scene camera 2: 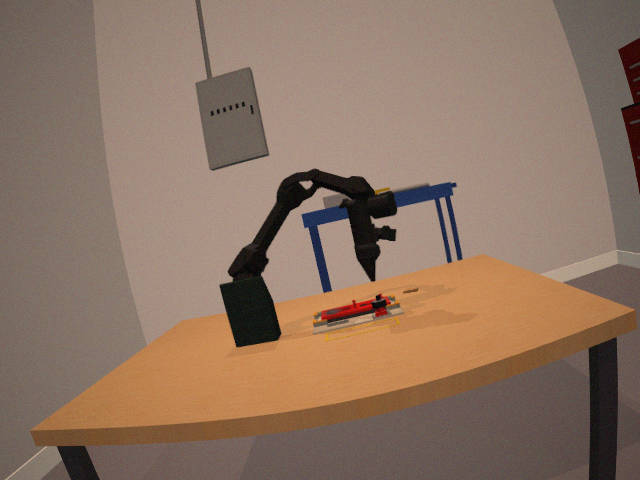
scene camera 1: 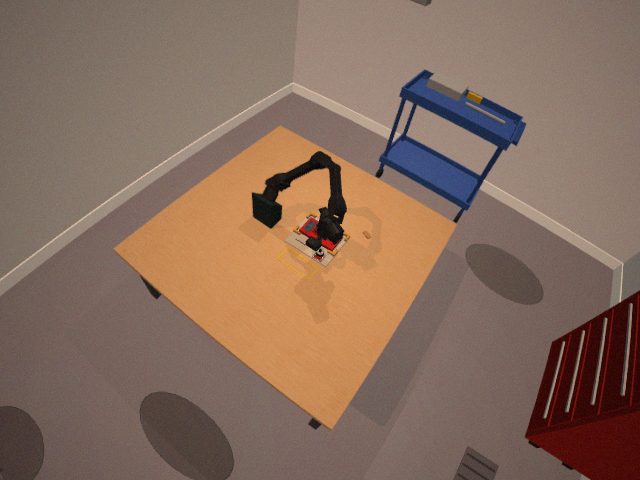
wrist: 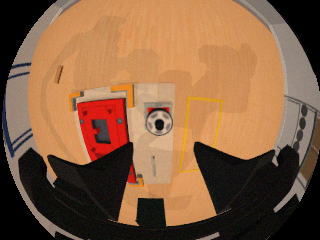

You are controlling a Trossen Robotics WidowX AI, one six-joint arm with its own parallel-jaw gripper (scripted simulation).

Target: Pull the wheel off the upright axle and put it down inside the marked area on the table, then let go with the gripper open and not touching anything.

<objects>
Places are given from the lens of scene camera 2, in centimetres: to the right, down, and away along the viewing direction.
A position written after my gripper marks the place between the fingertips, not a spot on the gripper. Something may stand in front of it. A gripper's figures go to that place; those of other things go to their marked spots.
my gripper (scene camera 2: 372, 279): 14, 11, 144
red block (scene camera 2: 356, 309): 10, 20, 152
pale baseplate (scene camera 2: 319, 326): 0, 24, 149
</objects>
